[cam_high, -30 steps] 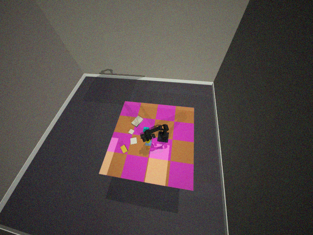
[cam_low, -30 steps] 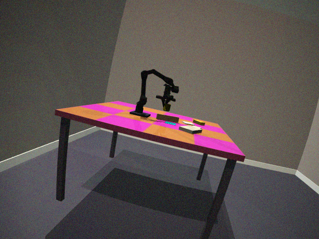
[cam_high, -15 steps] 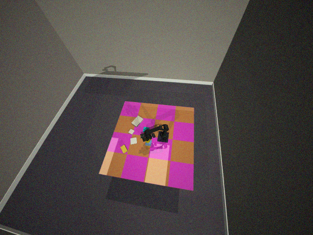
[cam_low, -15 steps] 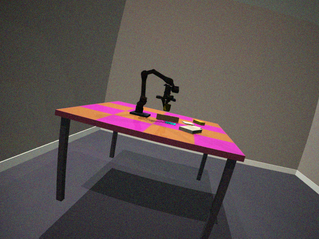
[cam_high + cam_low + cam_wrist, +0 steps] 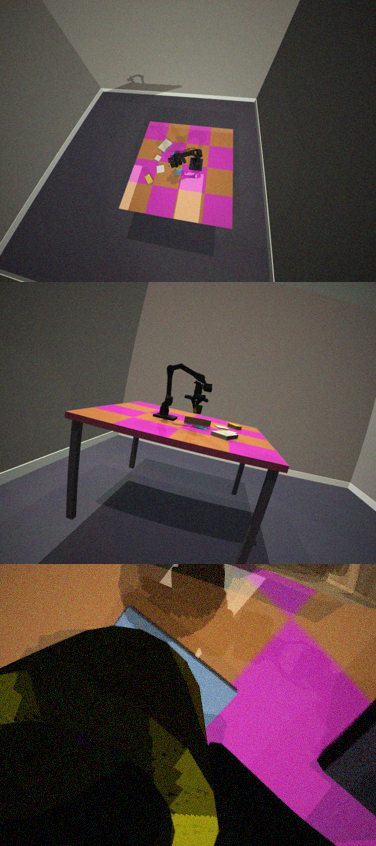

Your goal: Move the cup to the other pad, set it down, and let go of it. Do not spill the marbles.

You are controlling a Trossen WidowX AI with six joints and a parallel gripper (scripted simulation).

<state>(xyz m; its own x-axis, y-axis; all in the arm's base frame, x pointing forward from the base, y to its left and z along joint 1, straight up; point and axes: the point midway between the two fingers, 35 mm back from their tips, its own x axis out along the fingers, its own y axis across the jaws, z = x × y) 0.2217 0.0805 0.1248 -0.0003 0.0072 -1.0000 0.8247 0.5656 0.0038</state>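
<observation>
My gripper tip is now 17 cm to the left of the cyan pad, 11 cm short of it and 11 cm above it. From my gripper tip the other things lie so: brown bar (9 cm below, 6 cm to the right, 6 cm ahead); then grey-blue pad (11 cm below, 4 cm to the left, 1 cm ahead); then yellow cup (2 cm to the left, 2 cm ahead).
</observation>
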